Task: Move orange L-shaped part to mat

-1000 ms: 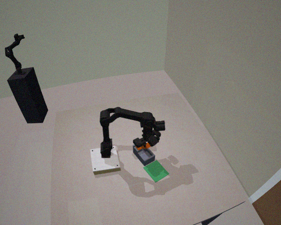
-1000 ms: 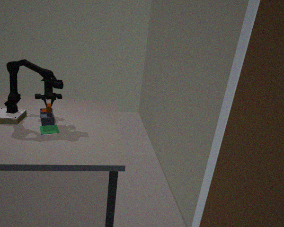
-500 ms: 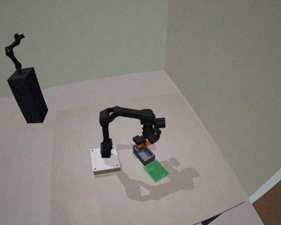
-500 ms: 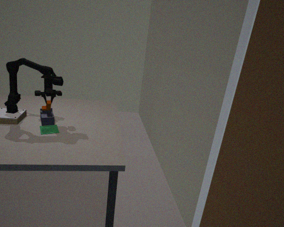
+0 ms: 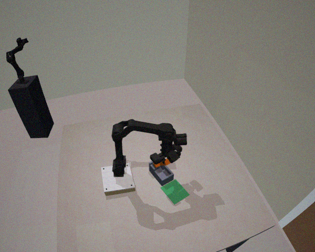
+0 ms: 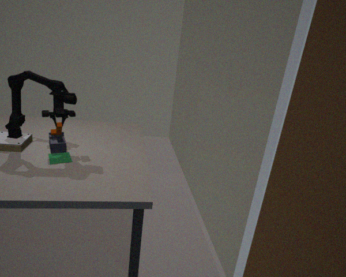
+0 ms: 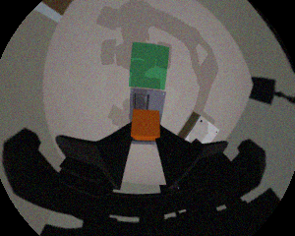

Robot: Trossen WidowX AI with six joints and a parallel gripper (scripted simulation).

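The green mat lies 17 cm below my gripper tip, 12 cm to the right of it and 5 cm ahead of it. From my gripper tip the other things lie so: orange L-shaped part: 3 cm below, 3 cm behind, 2 cm to the left.
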